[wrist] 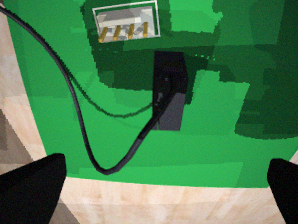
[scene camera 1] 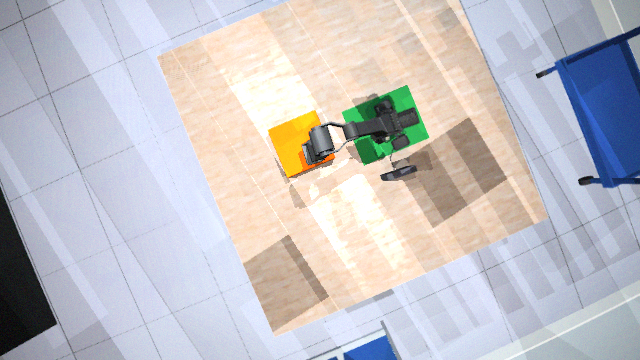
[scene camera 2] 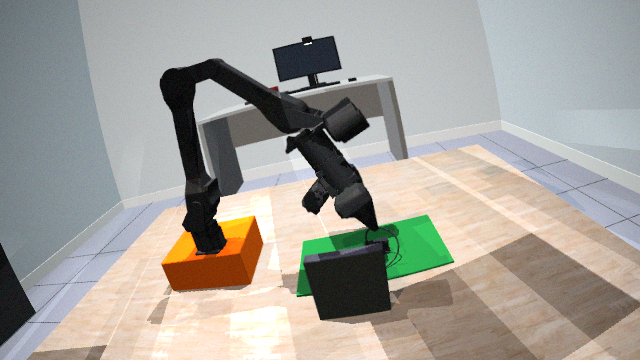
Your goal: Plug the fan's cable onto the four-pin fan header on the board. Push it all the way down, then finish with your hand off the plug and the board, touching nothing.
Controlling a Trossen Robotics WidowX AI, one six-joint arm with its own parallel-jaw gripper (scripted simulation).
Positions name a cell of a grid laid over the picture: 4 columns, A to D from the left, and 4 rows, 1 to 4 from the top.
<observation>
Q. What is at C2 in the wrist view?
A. A black plug.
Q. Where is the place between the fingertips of my gripper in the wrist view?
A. At C4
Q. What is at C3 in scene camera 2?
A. My gripper.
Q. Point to a black fan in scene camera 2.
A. C4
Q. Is my gripper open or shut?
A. Open.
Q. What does my gripper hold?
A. Nothing.
</observation>
